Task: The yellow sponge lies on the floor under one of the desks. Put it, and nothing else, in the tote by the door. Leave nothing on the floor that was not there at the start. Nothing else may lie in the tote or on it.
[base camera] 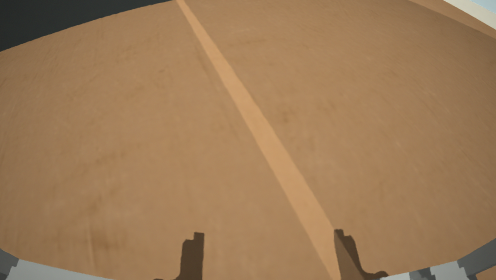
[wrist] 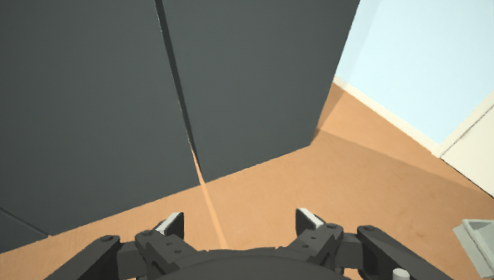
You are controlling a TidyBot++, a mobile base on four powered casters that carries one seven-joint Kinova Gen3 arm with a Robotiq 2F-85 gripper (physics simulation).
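Frame: origin at the arm's base, x ahead, y left, z up, level; metres.
Where they show: gripper, fingertip midpoint: (wrist: 240, 223).
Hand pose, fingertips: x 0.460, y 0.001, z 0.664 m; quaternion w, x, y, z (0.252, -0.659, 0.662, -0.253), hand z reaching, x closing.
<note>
After its pixels a point has its place.
My gripper (wrist: 240, 223) @(x 0.460, y 0.001, z 0.664 m) is open, its two fingers wide apart with floor showing between them in the wrist view. A grey-green tote (wrist: 472, 250) @(x 0.617, y -1.335, z -0.352 m) stands on the floor at the lower right edge of the wrist view, and only part of it shows. The yellow sponge does not show in either view. In the base camera view the shadow of two fingers lies on the floor at the bottom.
Tall dark grey panels (wrist: 260, 75) @(x 1.315, y -0.122, z 0.341 m) with a narrow gap between them stand in front; a dark surface (base camera: 60, 20) @(x 0.990, y 0.698, z -0.356 m) shows at the upper left of the base view. A pale blue wall (wrist: 420, 60) @(x 1.874, y -1.507, z 0.202 m) and part of a white door (wrist: 475, 155) @(x 1.192, y -1.755, z -0.205 m) are at the right.
</note>
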